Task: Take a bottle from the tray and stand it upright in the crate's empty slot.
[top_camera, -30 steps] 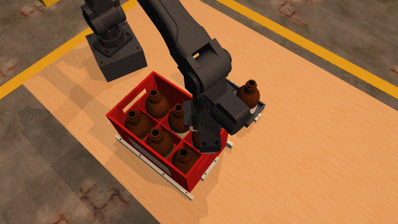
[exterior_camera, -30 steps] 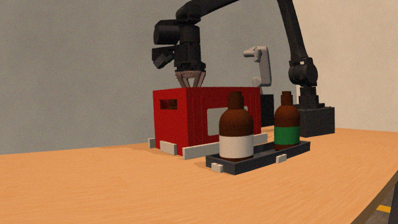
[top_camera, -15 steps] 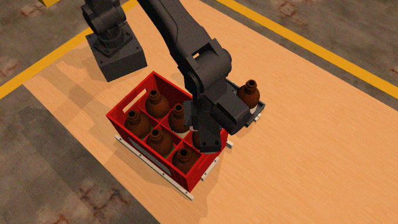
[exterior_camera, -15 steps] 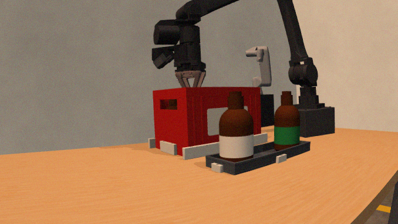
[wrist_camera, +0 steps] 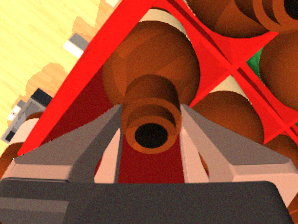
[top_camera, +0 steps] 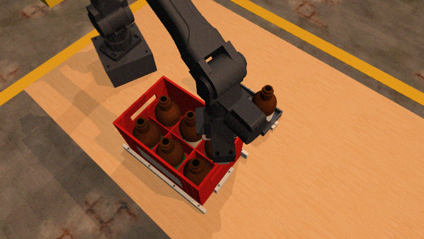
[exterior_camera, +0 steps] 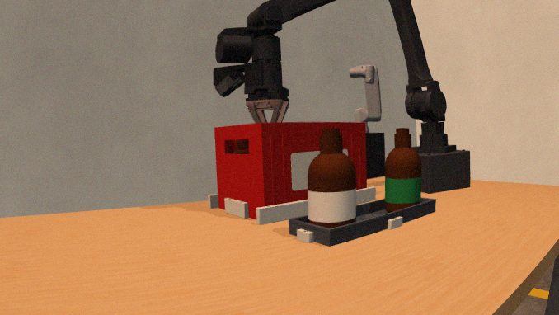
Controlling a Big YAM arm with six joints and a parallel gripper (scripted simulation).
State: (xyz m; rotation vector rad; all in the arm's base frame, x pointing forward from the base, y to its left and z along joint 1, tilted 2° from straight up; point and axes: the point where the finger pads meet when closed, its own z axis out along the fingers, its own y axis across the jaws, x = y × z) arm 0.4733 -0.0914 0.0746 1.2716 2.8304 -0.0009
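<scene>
The red crate lies 90 mm behind my hand, 40 mm to the right of it and 70 mm below it. Round my hand: dark tray 60 mm behind, 200 mm to the left, 140 mm below.
</scene>
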